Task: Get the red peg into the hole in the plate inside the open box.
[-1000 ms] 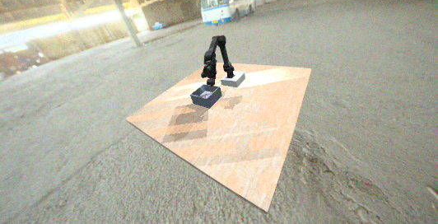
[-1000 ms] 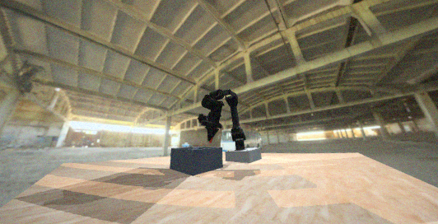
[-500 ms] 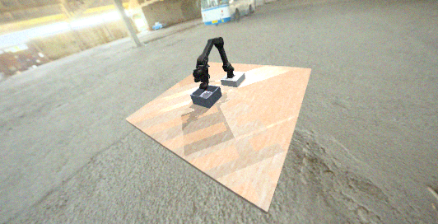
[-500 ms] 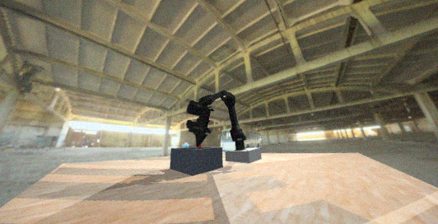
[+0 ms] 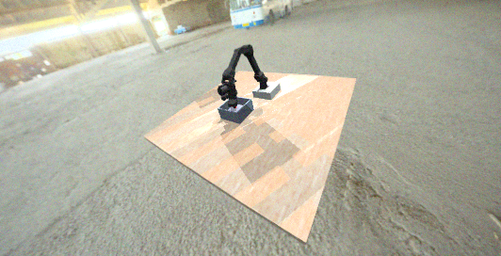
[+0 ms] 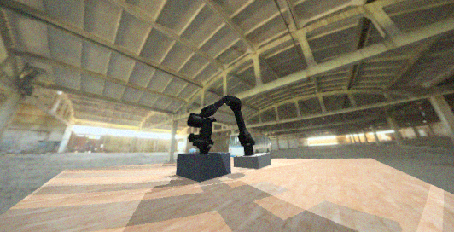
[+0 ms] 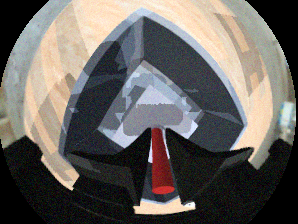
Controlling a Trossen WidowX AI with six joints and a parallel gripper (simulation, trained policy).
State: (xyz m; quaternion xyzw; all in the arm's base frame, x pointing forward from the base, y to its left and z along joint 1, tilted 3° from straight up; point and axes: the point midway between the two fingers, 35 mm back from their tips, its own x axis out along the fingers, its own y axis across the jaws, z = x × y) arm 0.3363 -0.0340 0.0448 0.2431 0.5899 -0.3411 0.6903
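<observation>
Right now the red peg is 1 cm to the left of my gripper tip and 1 cm above it. Also, from my gripper tip: dark box (1 cm to the left, 4 cm below); then grey plate (1 cm to the left, 2 cm below).
</observation>
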